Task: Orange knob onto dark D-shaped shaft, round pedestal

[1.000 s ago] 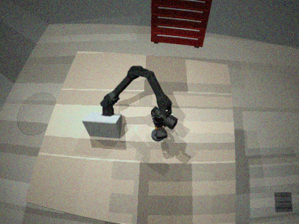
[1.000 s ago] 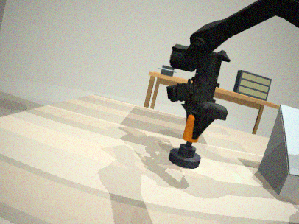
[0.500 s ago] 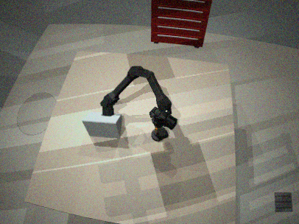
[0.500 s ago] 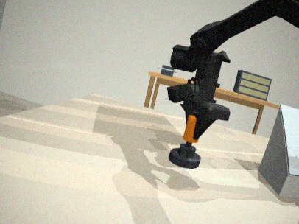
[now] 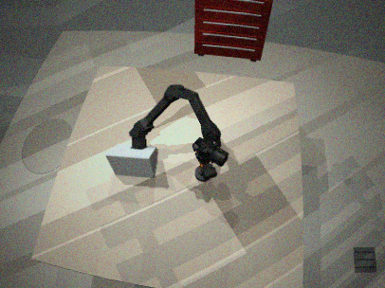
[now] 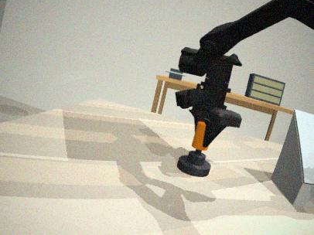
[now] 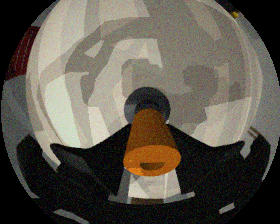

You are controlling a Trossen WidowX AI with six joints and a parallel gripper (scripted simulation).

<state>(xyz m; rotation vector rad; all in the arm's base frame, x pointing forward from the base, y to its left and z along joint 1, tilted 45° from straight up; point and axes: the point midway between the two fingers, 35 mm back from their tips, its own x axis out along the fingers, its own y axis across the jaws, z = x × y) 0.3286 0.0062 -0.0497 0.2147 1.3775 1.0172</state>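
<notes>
My gripper tip is 20 mm below the orange knob. From my gripper tip the other things lie so: dark round pedestal: 40 mm below.
</notes>
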